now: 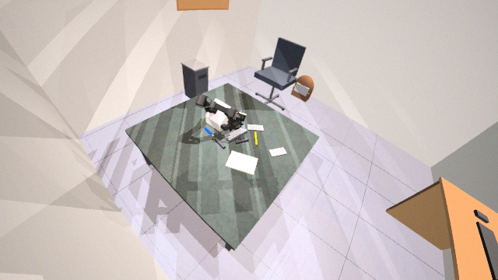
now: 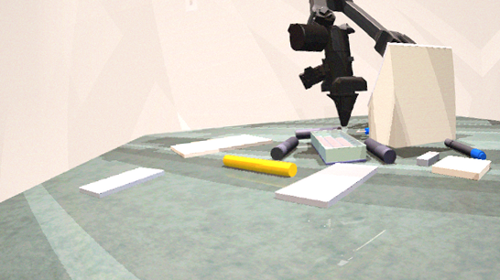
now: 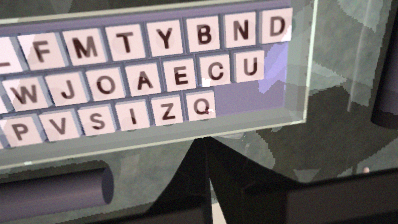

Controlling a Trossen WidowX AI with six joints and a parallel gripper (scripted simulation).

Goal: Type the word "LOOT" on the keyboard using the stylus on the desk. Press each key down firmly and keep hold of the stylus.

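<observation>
Right now my gripper tip is 40 mm short of the keyboard, 30 mm to the right of it and 30 mm above it. Round my gripper tip: eraser 220 mm to the left, 50 mm behind, 40 mm below; then thin white tip 110 mm to the right, 100 mm behind, 30 mm below; then blue stylus 140 mm behind, 110 mm to the right, 30 mm below.
</observation>
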